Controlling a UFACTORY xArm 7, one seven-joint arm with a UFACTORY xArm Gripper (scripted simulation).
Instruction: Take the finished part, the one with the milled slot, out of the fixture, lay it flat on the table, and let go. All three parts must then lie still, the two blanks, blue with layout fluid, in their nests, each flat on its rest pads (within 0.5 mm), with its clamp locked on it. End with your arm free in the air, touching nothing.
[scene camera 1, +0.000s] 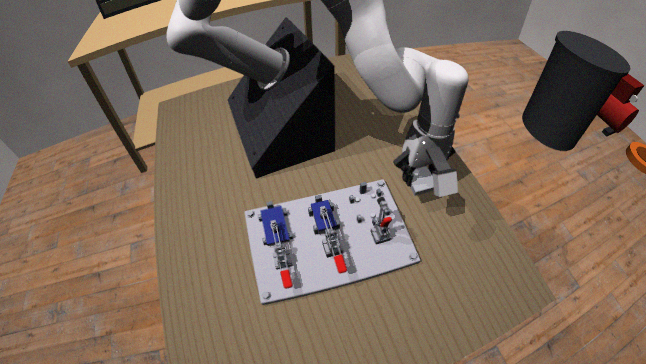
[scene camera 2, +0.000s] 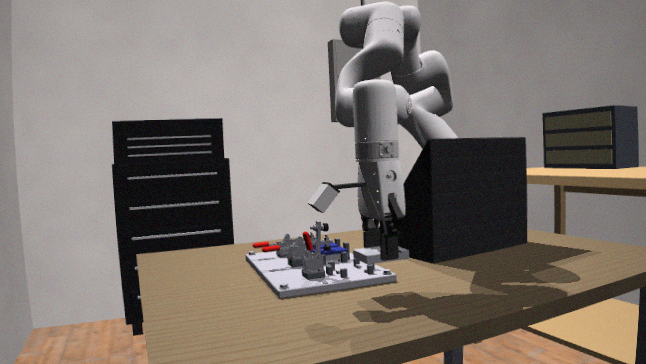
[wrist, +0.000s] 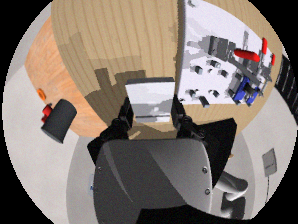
In view: my gripper (scene camera 2: 380, 255) and a finished grey part (wrist: 151, 99).
My gripper shows as well in scene camera 1 (scene camera 1: 419, 178) and in the wrist view (wrist: 151, 102).
